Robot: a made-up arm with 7 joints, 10 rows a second.
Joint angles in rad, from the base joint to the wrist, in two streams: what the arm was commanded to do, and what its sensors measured. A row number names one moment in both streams.
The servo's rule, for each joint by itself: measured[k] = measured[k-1] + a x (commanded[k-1-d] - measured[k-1]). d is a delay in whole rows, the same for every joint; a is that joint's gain. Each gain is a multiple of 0.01, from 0.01 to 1. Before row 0 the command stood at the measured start. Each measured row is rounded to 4 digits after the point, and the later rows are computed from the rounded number. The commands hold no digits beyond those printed.
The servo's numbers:
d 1
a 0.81 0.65 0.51 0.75 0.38 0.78 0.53
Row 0, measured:
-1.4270 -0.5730 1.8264 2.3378 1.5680 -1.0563 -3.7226
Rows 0 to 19, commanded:
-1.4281 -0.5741 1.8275 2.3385 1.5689 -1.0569 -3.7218
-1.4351 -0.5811 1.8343 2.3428 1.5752 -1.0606 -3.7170
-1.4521 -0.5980 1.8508 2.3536 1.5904 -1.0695 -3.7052
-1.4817 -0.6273 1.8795 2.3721 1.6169 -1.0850 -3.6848
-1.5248 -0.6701 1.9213 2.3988 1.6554 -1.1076 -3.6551
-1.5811 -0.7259 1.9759 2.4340 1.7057 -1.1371 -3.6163
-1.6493 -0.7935 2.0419 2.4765 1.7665 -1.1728 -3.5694
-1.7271 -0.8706 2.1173 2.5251 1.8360 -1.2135 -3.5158
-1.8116 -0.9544 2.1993 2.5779 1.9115 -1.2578 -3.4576
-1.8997 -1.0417 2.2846 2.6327 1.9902 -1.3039 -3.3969
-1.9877 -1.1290 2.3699 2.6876 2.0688 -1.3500 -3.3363
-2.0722 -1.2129 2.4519 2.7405 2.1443 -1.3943 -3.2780
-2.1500 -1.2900 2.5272 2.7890 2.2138 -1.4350 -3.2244
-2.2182 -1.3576 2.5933 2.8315 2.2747 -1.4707 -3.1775
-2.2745 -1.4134 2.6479 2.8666 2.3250 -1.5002 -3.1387
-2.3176 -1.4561 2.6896 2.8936 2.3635 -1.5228 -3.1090
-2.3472 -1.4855 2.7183 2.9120 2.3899 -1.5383 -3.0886
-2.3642 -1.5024 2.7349 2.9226 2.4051 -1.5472 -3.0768
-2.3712 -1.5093 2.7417 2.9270 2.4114 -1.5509 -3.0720
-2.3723 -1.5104 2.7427 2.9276 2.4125 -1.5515 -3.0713
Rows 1 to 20, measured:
-1.4270 -0.5730 1.8264 2.3378 1.5680 -1.0563 -3.7226
-1.4279 -0.5737 1.8270 2.3383 1.5683 -1.0568 -3.7222
-1.4337 -0.5785 1.8307 2.3417 1.5709 -1.0598 -3.7194
-1.4486 -0.5912 1.8410 2.3506 1.5783 -1.0674 -3.7119
-1.4754 -0.6147 1.8606 2.3667 1.5930 -1.0811 -3.6975
-1.5154 -0.6507 1.8916 2.3908 1.6167 -1.1018 -3.6750
-1.5686 -0.6996 1.9346 2.4232 1.6505 -1.1293 -3.6439
-1.6340 -0.7606 1.9893 2.4632 1.6946 -1.1632 -3.6044
-1.7094 -0.8321 2.0546 2.5096 1.7483 -1.2024 -3.5574
-1.7922 -0.9116 2.1284 2.5608 1.8103 -1.2456 -3.5045
-1.8793 -0.9962 2.2081 2.6147 1.8787 -1.2911 -3.4475
-1.9671 -1.0825 2.2906 2.6694 1.9509 -1.3370 -3.3886
-2.0522 -1.1673 2.3729 2.7227 2.0244 -1.3817 -3.3300
-2.1314 -1.2471 2.4516 2.7724 2.0964 -1.4233 -3.2740
-2.2017 -1.3189 2.5239 2.8167 2.1642 -1.4603 -3.2229
-2.2607 -1.3803 2.5871 2.8541 2.2253 -1.4914 -3.1783
-2.3068 -1.4296 2.6394 2.8837 2.2778 -1.5159 -3.1416
-2.3395 -1.4659 2.6796 2.9049 2.3204 -1.5334 -3.1135
-2.3595 -1.4896 2.7078 2.9182 2.3526 -1.5442 -3.0940
-2.3690 -1.5024 2.7251 2.9248 2.3749 -1.5494 -3.0823

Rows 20 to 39, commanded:
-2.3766 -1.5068 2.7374 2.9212 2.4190 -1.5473 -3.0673
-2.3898 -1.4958 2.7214 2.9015 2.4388 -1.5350 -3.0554
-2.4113 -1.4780 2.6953 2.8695 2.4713 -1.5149 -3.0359
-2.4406 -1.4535 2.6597 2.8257 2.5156 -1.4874 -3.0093
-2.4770 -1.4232 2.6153 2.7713 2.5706 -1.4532 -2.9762
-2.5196 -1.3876 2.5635 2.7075 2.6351 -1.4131 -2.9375
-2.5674 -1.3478 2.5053 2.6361 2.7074 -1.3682 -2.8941
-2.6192 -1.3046 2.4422 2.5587 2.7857 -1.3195 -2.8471
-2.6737 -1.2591 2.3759 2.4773 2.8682 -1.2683 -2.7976
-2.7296 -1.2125 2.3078 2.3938 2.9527 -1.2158 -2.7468
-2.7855 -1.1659 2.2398 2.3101 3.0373 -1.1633 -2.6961
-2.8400 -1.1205 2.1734 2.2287 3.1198 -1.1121 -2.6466
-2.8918 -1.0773 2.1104 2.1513 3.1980 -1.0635 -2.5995
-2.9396 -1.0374 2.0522 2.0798 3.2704 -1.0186 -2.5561
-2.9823 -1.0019 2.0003 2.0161 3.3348 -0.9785 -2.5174
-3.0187 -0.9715 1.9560 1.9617 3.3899 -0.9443 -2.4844
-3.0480 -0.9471 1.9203 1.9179 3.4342 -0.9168 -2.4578
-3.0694 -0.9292 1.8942 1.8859 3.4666 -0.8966 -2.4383
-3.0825 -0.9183 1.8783 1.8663 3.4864 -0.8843 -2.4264
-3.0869 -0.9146 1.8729 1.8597 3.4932 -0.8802 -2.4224
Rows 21 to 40, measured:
-2.3717 -1.5076 2.7341 2.9269 2.3892 -1.5510 -3.0765
-2.3757 -1.5071 2.7358 2.9226 2.4005 -1.5481 -3.0716
-2.3871 -1.4998 2.7285 2.9068 2.4151 -1.5379 -3.0630
-2.4067 -1.4856 2.7116 2.8788 2.4365 -1.5200 -3.0486
-2.4342 -1.4647 2.6851 2.8390 2.4666 -1.4946 -3.0278
-2.4689 -1.4377 2.6495 2.7882 2.5061 -1.4623 -3.0005
-2.5100 -1.4051 2.6056 2.7277 2.5551 -1.4239 -2.9671
-2.5565 -1.3679 2.5544 2.6590 2.6130 -1.3805 -2.9284
-2.6073 -1.3268 2.4972 2.5838 2.6786 -1.3329 -2.8853
-2.6611 -1.2828 2.4353 2.5039 2.7506 -1.2825 -2.8388
-2.7166 -1.2371 2.3703 2.4213 2.8274 -1.2305 -2.7900
-2.7724 -1.1908 2.3037 2.3379 2.9072 -1.1781 -2.7402
-2.8272 -1.1451 2.2372 2.2560 2.9880 -1.1266 -2.6906
-2.8795 -1.1010 2.1725 2.1775 3.0678 -1.0774 -2.6423
-2.9282 -1.0597 2.1111 2.1042 3.1448 -1.0315 -2.5966
-2.9720 -1.0221 2.0546 2.0381 3.2170 -0.9902 -2.5546
-3.0098 -0.9892 2.0043 1.9808 3.2827 -0.9544 -2.5174
-3.0407 -0.9618 1.9615 1.9336 3.3403 -0.9251 -2.4858
-3.0639 -0.9406 1.9272 1.8978 3.3883 -0.9029 -2.4606
-3.0790 -0.9261 1.9023 1.8742 3.4256 -0.8884 -2.4425

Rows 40 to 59, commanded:
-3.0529 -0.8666 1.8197 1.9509 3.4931 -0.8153 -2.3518
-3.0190 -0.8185 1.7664 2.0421 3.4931 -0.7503 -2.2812
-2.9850 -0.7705 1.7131 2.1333 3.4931 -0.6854 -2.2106
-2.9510 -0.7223 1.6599 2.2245 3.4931 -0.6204 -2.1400
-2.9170 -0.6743 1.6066 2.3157 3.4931 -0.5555 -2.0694
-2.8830 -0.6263 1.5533 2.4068 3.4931 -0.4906 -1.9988
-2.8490 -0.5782 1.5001 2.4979 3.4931 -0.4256 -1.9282
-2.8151 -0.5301 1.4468 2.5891 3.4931 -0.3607 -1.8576
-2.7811 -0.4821 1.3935 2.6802 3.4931 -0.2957 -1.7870
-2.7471 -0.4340 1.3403 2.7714 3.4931 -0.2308 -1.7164
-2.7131 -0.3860 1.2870 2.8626 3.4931 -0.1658 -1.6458
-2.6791 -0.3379 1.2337 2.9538 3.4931 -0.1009 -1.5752
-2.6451 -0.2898 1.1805 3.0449 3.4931 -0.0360 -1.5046
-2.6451 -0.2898 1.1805 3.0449 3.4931 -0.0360 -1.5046
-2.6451 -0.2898 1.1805 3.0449 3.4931 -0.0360 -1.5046
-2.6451 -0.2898 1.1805 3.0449 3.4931 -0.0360 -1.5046
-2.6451 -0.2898 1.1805 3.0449 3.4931 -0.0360 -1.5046
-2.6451 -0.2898 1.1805 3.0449 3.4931 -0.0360 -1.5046
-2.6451 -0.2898 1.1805 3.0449 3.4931 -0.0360 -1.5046
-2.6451 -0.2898 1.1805 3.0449 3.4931 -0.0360 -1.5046
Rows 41 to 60, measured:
-3.0854 -0.9186 1.8873 1.8633 3.4513 -0.8820 -2.4318
-3.0591 -0.8848 1.8528 1.9290 3.4672 -0.8300 -2.3894
-3.0266 -0.8417 1.8087 2.0138 3.4770 -0.7678 -2.3321
-2.9929 -0.7954 1.7599 2.1034 3.4831 -0.7035 -2.2677
-2.9590 -0.7479 1.7089 2.1942 3.4869 -0.6387 -2.2000
-2.9250 -0.7001 1.6567 2.2853 3.4893 -0.5738 -2.1308
-2.8910 -0.6521 1.6040 2.3764 3.4907 -0.5089 -2.0608
-2.8570 -0.6041 1.5510 2.4675 3.4916 -0.4439 -1.9905
-2.8231 -0.5560 1.4979 2.5587 3.4922 -0.3790 -1.9201
-2.7891 -0.5080 1.4447 2.6498 3.4925 -0.3140 -1.8496
-2.7551 -0.4599 1.3915 2.7410 3.4927 -0.2491 -1.7790
-2.7211 -0.4119 1.3382 2.8322 3.4929 -0.1841 -1.7084
-2.6871 -0.3638 1.2849 2.9234 3.4930 -0.1192 -1.6378
-2.6531 -0.3157 1.2317 3.0145 3.4930 -0.0543 -1.5672
-2.6466 -0.2989 1.2056 3.0373 3.4930 -0.0400 -1.5340
-2.6454 -0.2930 1.1928 3.0430 3.4930 -0.0369 -1.5184
-2.6452 -0.2909 1.1865 3.0444 3.4930 -0.0362 -1.5111
-2.6451 -0.2902 1.1834 3.0448 3.4930 -0.0360 -1.5077
-2.6451 -0.2899 1.1819 3.0449 3.4930 -0.0360 -1.5061
-2.6451 -0.2898 1.1812 3.0449 3.4930 -0.0360 -1.5053

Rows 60 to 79, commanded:
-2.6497 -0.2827 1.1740 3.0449 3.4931 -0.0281 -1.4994
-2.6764 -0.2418 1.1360 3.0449 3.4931 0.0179 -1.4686
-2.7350 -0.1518 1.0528 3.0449 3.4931 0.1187 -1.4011
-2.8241 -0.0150 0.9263 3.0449 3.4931 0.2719 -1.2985
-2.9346 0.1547 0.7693 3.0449 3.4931 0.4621 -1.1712
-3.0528 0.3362 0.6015 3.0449 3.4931 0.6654 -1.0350
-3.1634 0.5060 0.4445 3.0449 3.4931 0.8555 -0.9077
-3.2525 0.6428 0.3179 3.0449 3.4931 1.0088 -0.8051
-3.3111 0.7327 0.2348 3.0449 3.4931 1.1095 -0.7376
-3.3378 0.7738 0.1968 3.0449 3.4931 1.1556 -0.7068
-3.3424 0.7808 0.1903 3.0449 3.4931 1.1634 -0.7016
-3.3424 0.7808 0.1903 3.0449 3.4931 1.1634 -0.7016
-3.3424 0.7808 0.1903 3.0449 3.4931 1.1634 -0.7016
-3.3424 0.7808 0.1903 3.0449 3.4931 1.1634 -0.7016
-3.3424 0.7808 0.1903 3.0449 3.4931 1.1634 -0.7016
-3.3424 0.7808 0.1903 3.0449 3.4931 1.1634 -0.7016
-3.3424 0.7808 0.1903 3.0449 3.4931 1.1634 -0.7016
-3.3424 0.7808 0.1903 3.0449 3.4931 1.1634 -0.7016
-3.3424 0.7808 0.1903 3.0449 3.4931 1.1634 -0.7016
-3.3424 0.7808 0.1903 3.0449 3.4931 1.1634 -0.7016
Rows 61 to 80, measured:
-2.6451 -0.2898 1.1808 3.0449 3.4930 -0.0360 -1.5049
-2.6488 -0.2852 1.1773 3.0449 3.4930 -0.0298 -1.5020
-2.6712 -0.2570 1.1562 3.0449 3.4930 0.0074 -1.4843
-2.7229 -0.1886 1.1035 3.0449 3.4930 0.0942 -1.4402
-2.8049 -0.0758 1.0131 3.0449 3.4930 0.2328 -1.3651
-2.9100 0.0740 0.8888 3.0449 3.4930 0.4117 -1.2623
-3.0257 0.2444 0.7423 3.0449 3.4930 0.6096 -1.1418
-3.1372 0.4144 0.5904 3.0449 3.4930 0.8014 -1.0177
-3.2306 0.5629 0.4514 3.0449 3.4930 0.9632 -0.9050
-3.2958 0.6733 0.3409 3.0449 3.4930 1.0773 -0.8163
-3.3298 0.7386 0.2674 3.0449 3.4930 1.1384 -0.7583
-3.3400 0.7660 0.2281 3.0449 3.4930 1.1579 -0.7282
-3.3419 0.7756 0.2088 3.0449 3.4930 1.1622 -0.7141
-3.3423 0.7790 0.1994 3.0449 3.4930 1.1631 -0.7075
-3.3424 0.7802 0.1948 3.0449 3.4930 1.1633 -0.7044
-3.3424 0.7806 0.1925 3.0449 3.4930 1.1634 -0.7029
-3.3424 0.7807 0.1914 3.0449 3.4930 1.1634 -0.7022
-3.3424 0.7808 0.1908 3.0449 3.4930 1.1634 -0.7019
-3.3424 0.7808 0.1905 3.0449 3.4930 1.1634 -0.7017
-3.3424 0.7808 0.1904 3.0449 3.4930 1.1634 -0.7016

